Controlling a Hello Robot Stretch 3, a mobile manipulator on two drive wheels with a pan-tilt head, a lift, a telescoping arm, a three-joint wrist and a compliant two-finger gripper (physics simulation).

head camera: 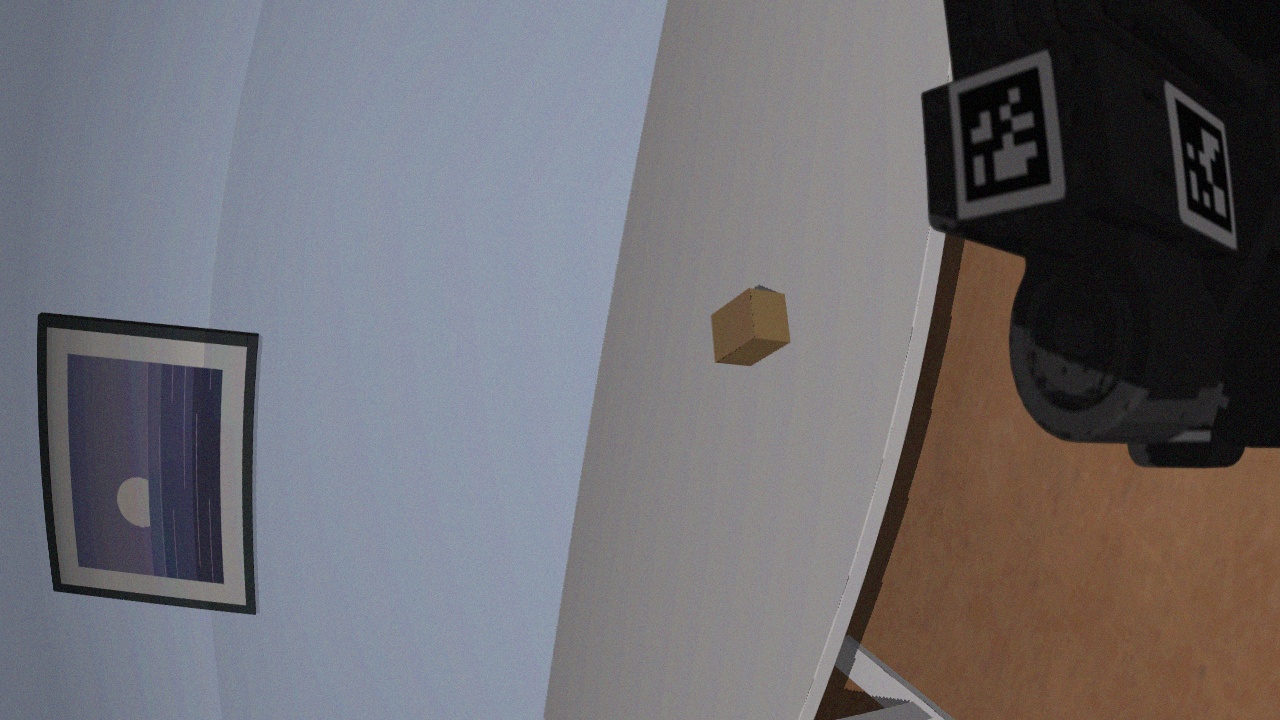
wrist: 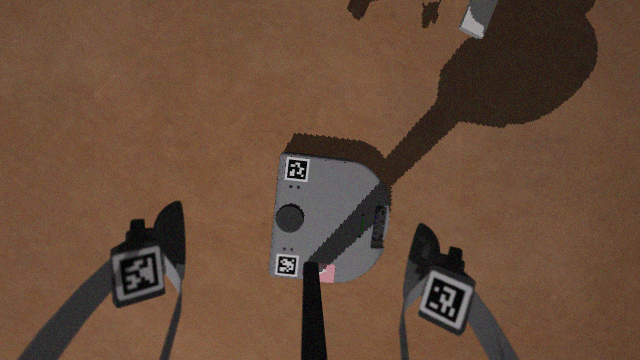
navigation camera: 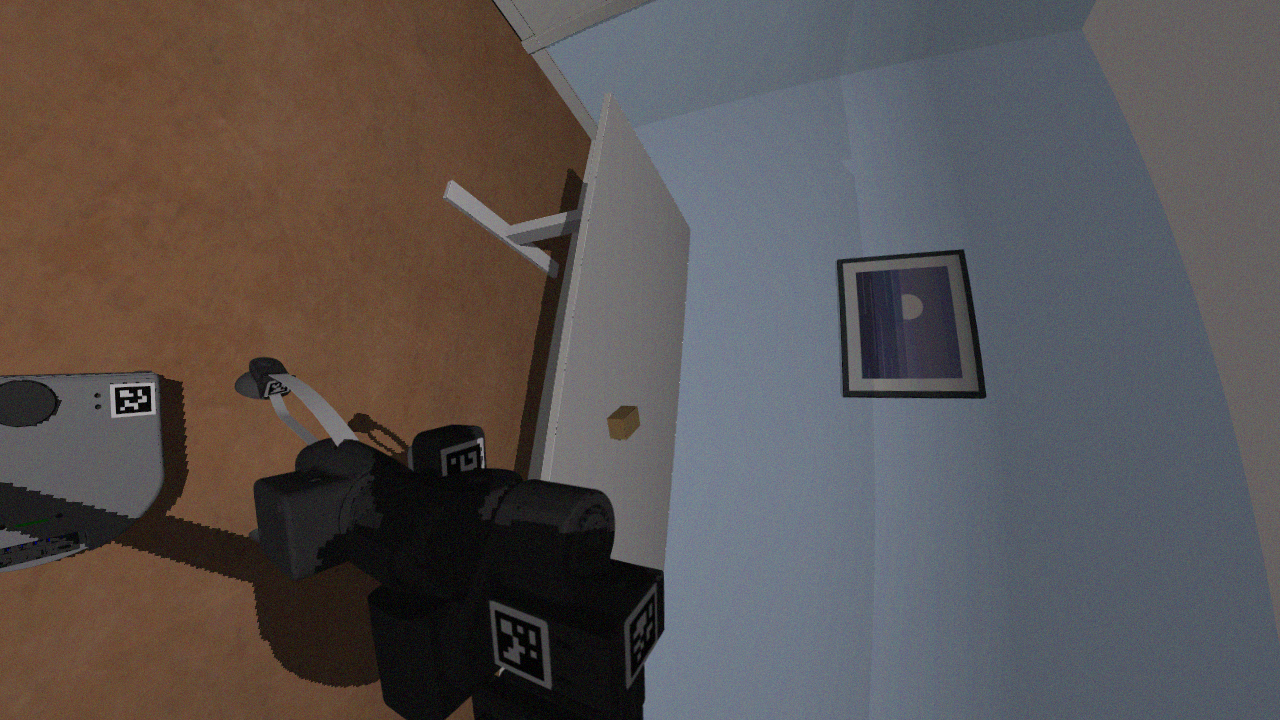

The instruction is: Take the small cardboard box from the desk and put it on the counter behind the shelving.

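Where they show: gripper, fingertip midpoint: [wrist: 298, 239] [navigation camera: 263, 454]; robot's base, origin of the base link: [wrist: 293, 207] [navigation camera: 24, 401].
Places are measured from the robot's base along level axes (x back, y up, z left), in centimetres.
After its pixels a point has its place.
Observation:
The small cardboard box [head camera: 750, 327] {z -91.6, x 11.7, y 77.0 cm} [navigation camera: 623, 422] {z -91.1, x 11.4, y 76.8 cm} stands upright on the white desk [head camera: 707, 501] {z -107.8, x -9.4, y 72.0 cm} [navigation camera: 631, 268] {z -107.5, x -33.1, y 72.0 cm}, about midway between its front edge and the wall. My gripper [wrist: 298, 239] {z -14.0, x 2.3, y 81.7 cm} is open and empty, its fingers wide apart above the floor and my own base. In the navigation view one fingertip shows left of the dark wrist, off the desk's front side, and the other is mostly hidden by the wrist. In the head view the wrist is at the upper right, beside the desk edge, and the fingers do not show. The counter and shelving do not show.
A framed picture [head camera: 147, 461] {z -157.9, x -14.2, y 154.4 cm} [navigation camera: 911, 324] {z -158.3, x -15.5, y 156.8 cm} hangs on the blue wall behind the desk. A white desk leg [navigation camera: 501, 223] stands on the brown floor. My grey base [navigation camera: 80, 447] {z -6.1, x 7.8, y 16.0 cm} [wrist: 330, 195] {z -7.2, x 9.6, y 16.0 cm} is below the gripper. Part of a white foot [wrist: 472, 25] shows at the top of the wrist view.

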